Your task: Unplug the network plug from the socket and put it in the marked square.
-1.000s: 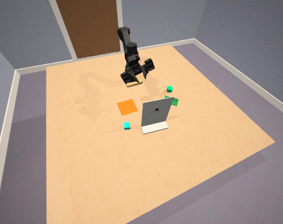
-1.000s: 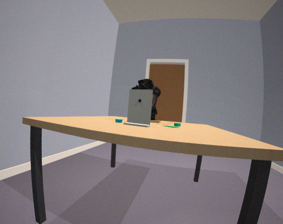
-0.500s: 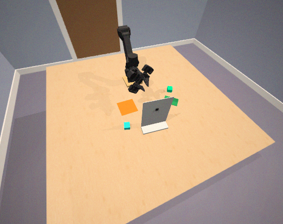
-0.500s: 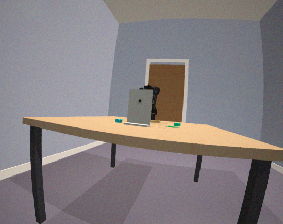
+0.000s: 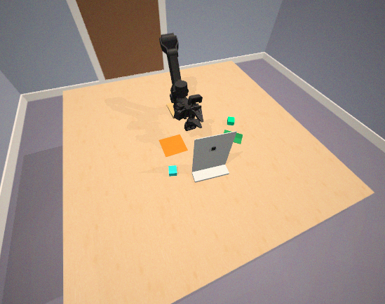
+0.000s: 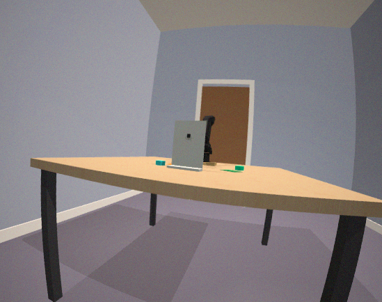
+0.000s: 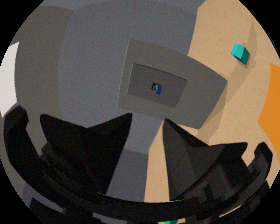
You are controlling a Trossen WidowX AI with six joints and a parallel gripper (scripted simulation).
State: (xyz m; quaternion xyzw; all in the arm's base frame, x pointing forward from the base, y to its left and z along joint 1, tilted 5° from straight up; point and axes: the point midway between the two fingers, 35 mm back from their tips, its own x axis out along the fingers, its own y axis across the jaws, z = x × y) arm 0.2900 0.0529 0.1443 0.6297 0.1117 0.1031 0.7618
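Right now the blue plug is 11 cm ahead of my gripper tip, 2 cm to the left of it and 1 cm below it. Round my gripper tip: orange marked square (5 cm behind, 13 cm to the right, 18 cm below); cyan cube (11 cm ahead, 15 cm to the right, 16 cm below); grey upright panel (13 cm ahead, 2 cm to the left, 7 cm below).
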